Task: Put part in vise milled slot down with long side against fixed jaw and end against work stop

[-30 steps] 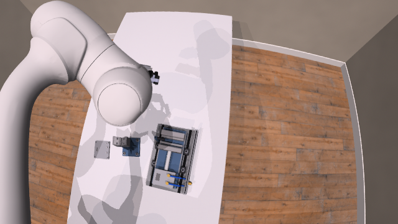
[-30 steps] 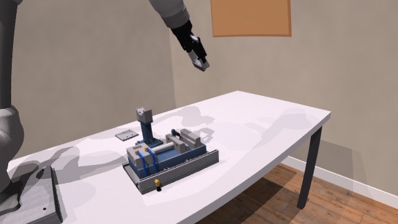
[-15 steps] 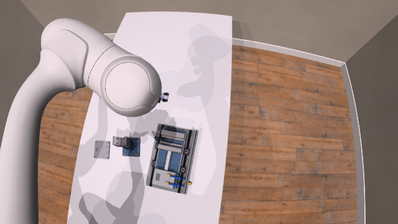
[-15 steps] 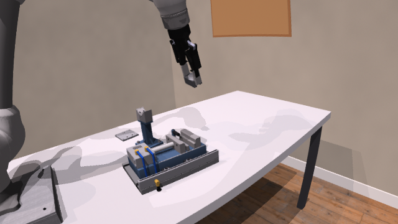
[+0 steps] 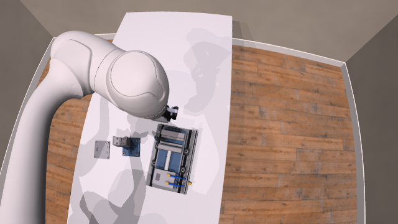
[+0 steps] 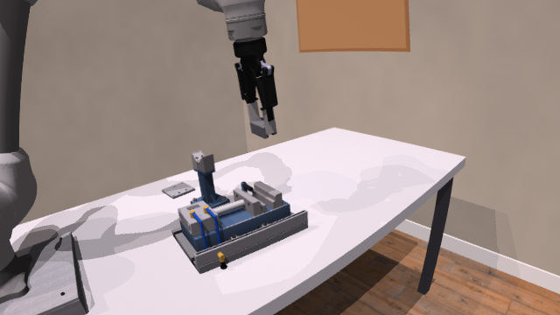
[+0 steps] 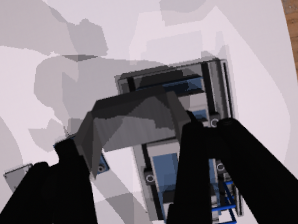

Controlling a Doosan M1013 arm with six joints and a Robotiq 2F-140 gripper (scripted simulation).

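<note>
Right now my hand is 2 cm past the fixed jaw, 3 cm to the left of it and 19 cm above it. Also, from my hand: part: 1 cm ahead, 3 cm below; then moving jaw: 8 cm behind, 2 cm to the right, 19 cm below; then cylinder rod: 14 cm behind, 2 cm to the right, 19 cm below.
</note>
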